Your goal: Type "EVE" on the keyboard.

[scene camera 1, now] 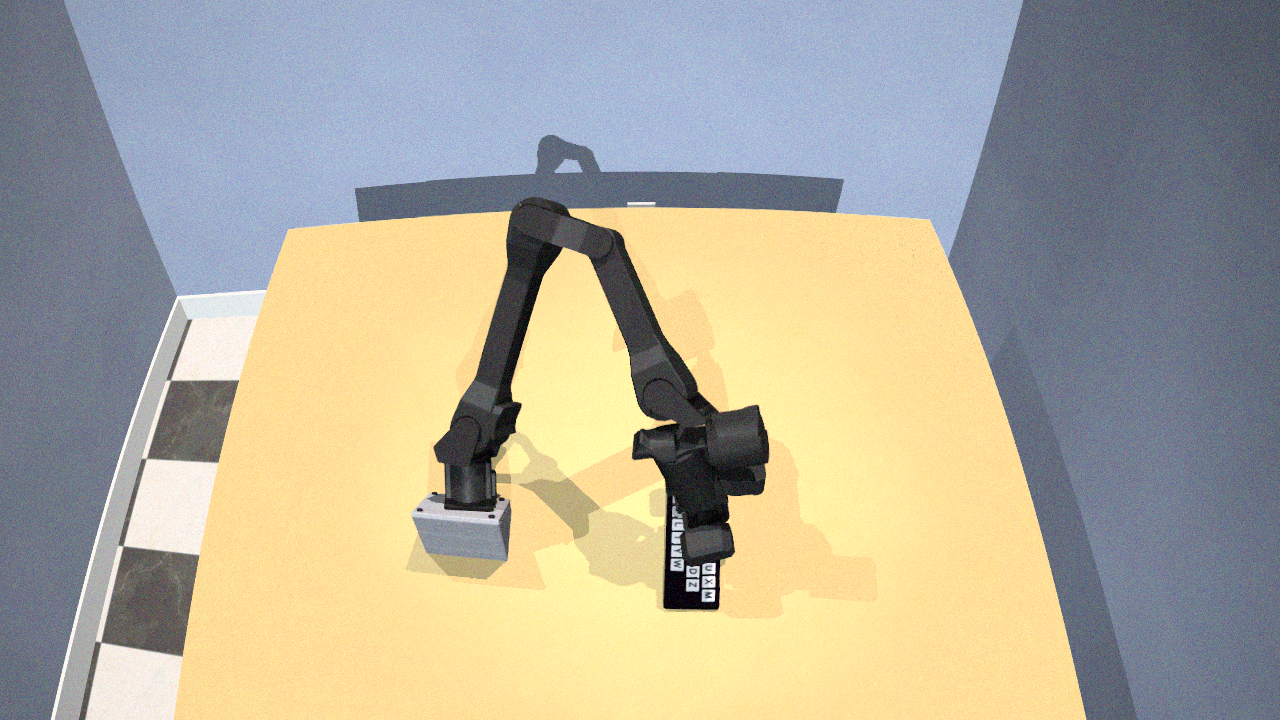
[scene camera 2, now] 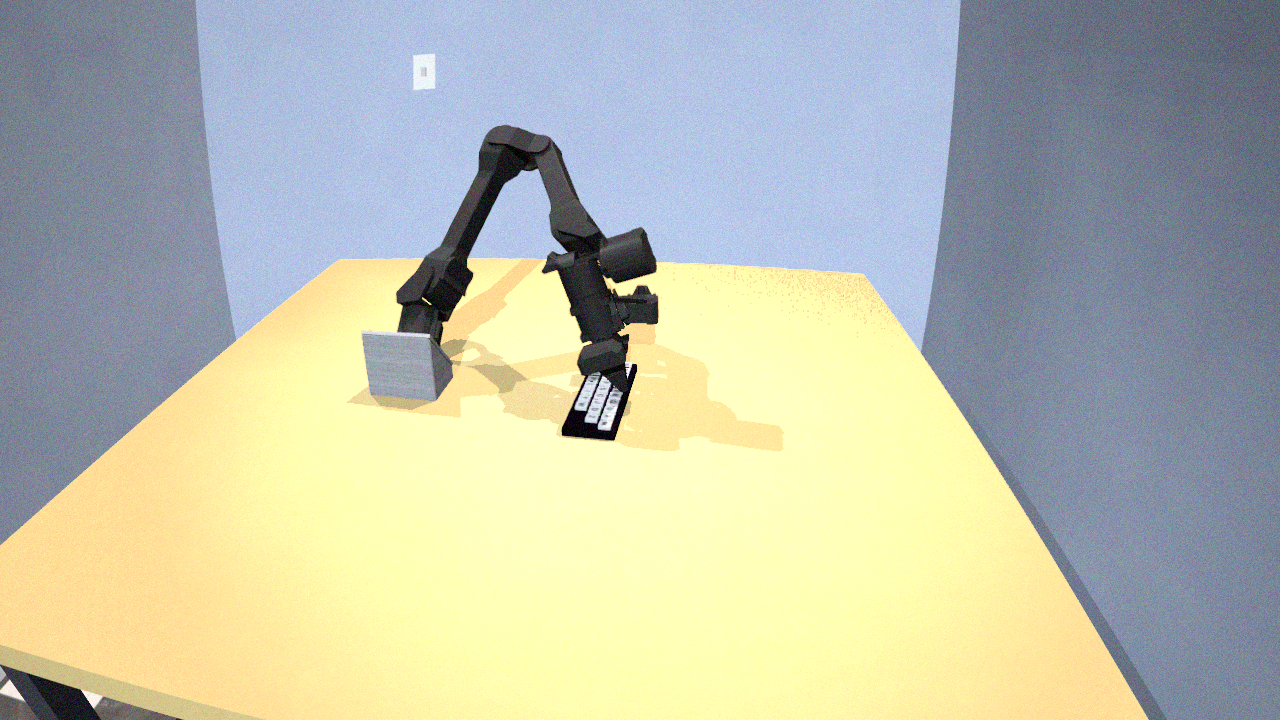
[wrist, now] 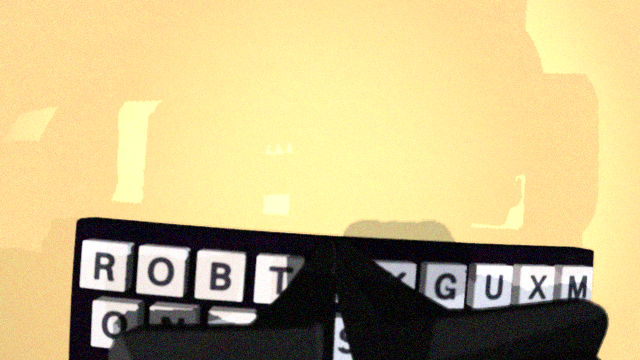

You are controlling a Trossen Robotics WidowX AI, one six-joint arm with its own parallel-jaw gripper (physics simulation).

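Places are measured from the arm's base along level axes (x ahead, y left, z up), in metres.
Where they show: gripper, fingertip midpoint: (scene camera 2: pixel 625 390) (wrist: pixel 332 251); arm's base at its link origin: (scene camera 1: pixel 468 504) (scene camera 2: pixel 414 348).
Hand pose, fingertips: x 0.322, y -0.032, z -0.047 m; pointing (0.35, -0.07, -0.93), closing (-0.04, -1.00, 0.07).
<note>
Each offset is from my fingertips to the centre of the thing. Level surfaces: height alone.
The black keyboard {0.033 m back, 0.008 m right, 0.004 m down} (scene camera 1: pixel 691 603) (scene camera 2: pixel 587 430) (wrist: pixel 200 237) with white letter keys lies flat on the table. My gripper (scene camera 2: pixel 623 386) (wrist: pixel 332 251) is shut and empty, pointing down over the keyboard. In the wrist view its tips cover the top-row place between the partly hidden T key {0.008 m back, 0.020 m left, 0.001 m up} (wrist: pixel 272 280) and K key {0.014 m back, 0.021 m right, 0.001 m up} (wrist: pixel 406 280). I cannot tell whether they touch a key. The R, O, B, G, U, X and M keys are readable in that row. An S key {0.032 m back, 0.003 m right, 0.001 m up} (wrist: pixel 343 340) partly shows between the fingers. The E and V keys cannot be made out; the fingers hide much of the lower rows.
The table {0.012 m down} (scene camera 1: pixel 358 358) (scene camera 2: pixel 537 537) bears the arm's grey base block (scene camera 1: pixel 465 534) (scene camera 2: pixel 400 365), left of the keyboard in both scene views. The arm arches from the base over to the keyboard. Walls stand behind and at the sides.
</note>
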